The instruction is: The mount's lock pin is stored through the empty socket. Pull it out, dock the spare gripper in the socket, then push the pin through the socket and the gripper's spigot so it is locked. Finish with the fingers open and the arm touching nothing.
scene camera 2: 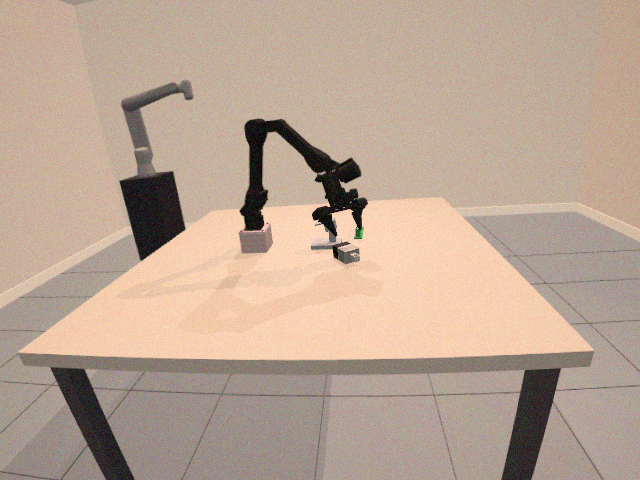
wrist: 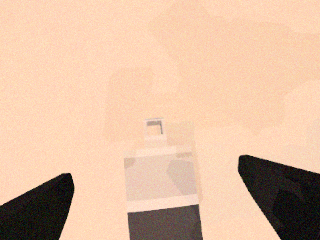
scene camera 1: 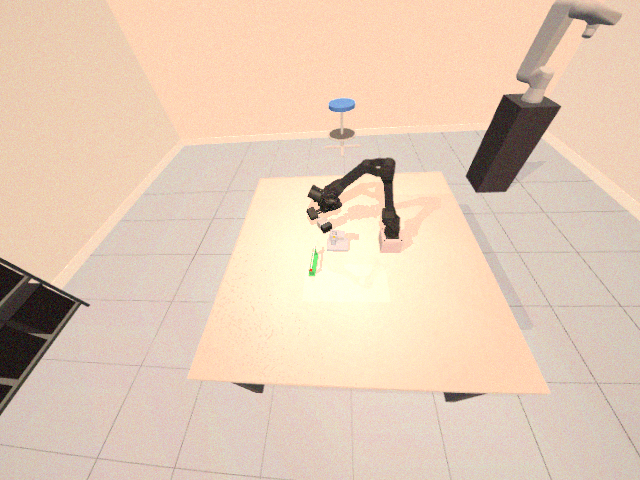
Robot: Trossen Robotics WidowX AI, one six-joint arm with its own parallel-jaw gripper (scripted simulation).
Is the gripper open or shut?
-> Open.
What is the gripper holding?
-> Nothing.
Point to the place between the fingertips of the gripper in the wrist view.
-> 158, 173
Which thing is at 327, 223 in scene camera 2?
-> The gripper.
